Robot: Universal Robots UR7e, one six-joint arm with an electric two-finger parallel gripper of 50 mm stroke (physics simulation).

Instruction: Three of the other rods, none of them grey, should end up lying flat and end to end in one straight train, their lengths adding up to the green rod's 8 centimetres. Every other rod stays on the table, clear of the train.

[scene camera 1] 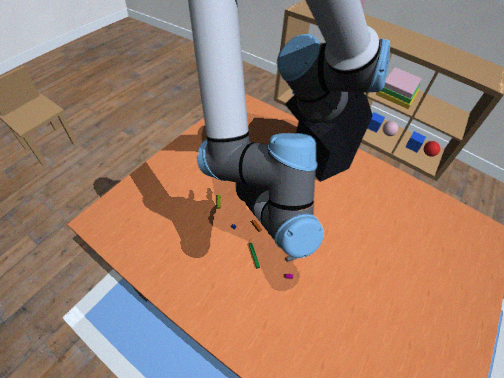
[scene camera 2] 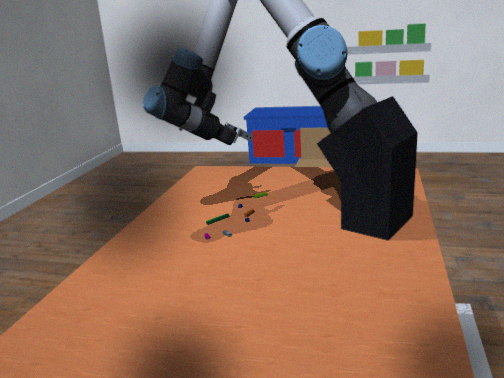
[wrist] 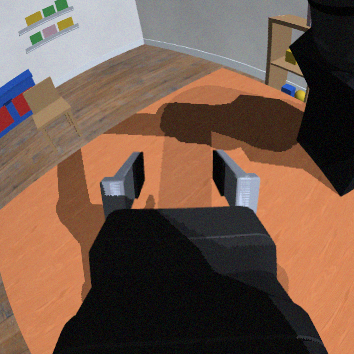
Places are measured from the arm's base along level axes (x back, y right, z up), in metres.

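Where they show: gripper, fingertip midpoint: (scene camera 2: 246, 135) (wrist: 177, 164); arm's base, link origin: (scene camera 1: 323, 99) (scene camera 2: 355, 119).
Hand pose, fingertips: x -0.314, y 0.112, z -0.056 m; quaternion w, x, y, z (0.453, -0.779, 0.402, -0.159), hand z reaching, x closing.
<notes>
Each offset is from my fingertips to the top centre of the thing. Level surfaces: height alone.
The long green rod {dx -0.101, dy -0.089, dz -0.230 m} (scene camera 1: 254, 255) (scene camera 2: 218, 219) lies flat on the table. A lime rod {dx +0.025, dy +0.095, dz -0.230 m} (scene camera 1: 218, 202) (scene camera 2: 260, 195) lies farther back. An orange rod {dx -0.004, dy -0.055, dz -0.230 m} (scene camera 1: 256, 226) (scene camera 2: 249, 213) lies between them. One small blue rod {dx -0.038, dy +0.007, dz -0.230 m} (scene camera 1: 233, 226) (scene camera 2: 240, 206) lies near the orange one; a second blue rod {dx -0.008, dy -0.106, dz -0.230 m} (scene camera 2: 247, 220) shows in scene camera 2 and is hidden in scene camera 1. A short magenta rod {dx -0.117, dy -0.206, dz -0.230 m} (scene camera 1: 289, 276) (scene camera 2: 207, 236) lies near a grey rod {dx -0.061, dy -0.193, dz -0.230 m} (scene camera 1: 290, 259) (scene camera 2: 227, 233), partly hidden by the arm in scene camera 1. All lie apart. My gripper (scene camera 2: 245, 134) (wrist: 177, 164) is open and empty, high above the table.
The orange table {dz -0.240 m} (scene camera 1: 400, 280) (scene camera 2: 300, 300) (wrist: 320, 240) carries the black arm base (scene camera 1: 337, 135) (scene camera 2: 377, 175) (wrist: 332, 125). Arm shadows fall over and around the rods. A wooden shelf unit (scene camera 1: 425, 55) and a chair (scene camera 1: 35, 110) (wrist: 52, 107) stand off the table.
</notes>
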